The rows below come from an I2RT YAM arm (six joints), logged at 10 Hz.
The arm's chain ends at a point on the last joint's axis. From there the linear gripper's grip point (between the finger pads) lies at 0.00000 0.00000 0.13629 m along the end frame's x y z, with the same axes.
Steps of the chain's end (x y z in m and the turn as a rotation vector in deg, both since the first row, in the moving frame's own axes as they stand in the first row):
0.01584, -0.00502, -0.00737, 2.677, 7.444, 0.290
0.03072, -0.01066, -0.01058, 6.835, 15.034, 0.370
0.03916, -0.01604, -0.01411, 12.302, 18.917, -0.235
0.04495, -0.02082, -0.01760, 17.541, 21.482, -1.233
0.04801, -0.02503, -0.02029, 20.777, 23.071, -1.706
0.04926, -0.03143, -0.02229, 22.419, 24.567, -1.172
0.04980, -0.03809, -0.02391, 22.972, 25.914, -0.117
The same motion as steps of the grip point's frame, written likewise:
0.03351, -0.01132, -0.00867, 2.677, 7.444, 0.290
0.06604, -0.02658, -0.01620, 6.835, 15.034, 0.370
0.08294, -0.04464, -0.02454, 12.302, 18.917, -0.235
0.09363, -0.06147, -0.03326, 17.541, 21.482, -1.233
0.09952, -0.07286, -0.03981, 20.777, 23.071, -1.706
0.10394, -0.08239, -0.04461, 22.419, 24.567, -1.172
0.10770, -0.08953, -0.04806, 22.972, 25.914, -0.117

